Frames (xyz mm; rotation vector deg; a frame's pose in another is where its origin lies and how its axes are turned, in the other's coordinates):
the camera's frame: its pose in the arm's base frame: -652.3 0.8 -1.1 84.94 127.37 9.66
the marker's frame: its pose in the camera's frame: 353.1 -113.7 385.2 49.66 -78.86 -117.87
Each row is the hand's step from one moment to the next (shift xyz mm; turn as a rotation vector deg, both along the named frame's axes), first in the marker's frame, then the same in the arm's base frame.
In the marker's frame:
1: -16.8 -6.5 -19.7 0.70 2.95 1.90
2: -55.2 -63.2 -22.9 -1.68 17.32 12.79
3: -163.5 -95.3 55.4 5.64 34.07 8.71
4: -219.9 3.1 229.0 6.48 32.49 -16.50
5: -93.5 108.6 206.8 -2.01 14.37 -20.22
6: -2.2 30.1 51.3 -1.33 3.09 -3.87
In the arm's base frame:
1: -9.4 25.0 0.0 1.57 -2.15 -2.40
2: 1.6 72.2 48.5 13.47 -8.39 -14.65
3: 119.7 136.1 77.6 7.85 -16.56 -30.54
4: 306.7 82.0 6.2 -14.55 -5.27 -33.62
5: 234.9 -40.0 -80.8 -15.24 7.82 -18.05
6: 48.2 -28.6 -19.9 -2.42 2.23 -3.93

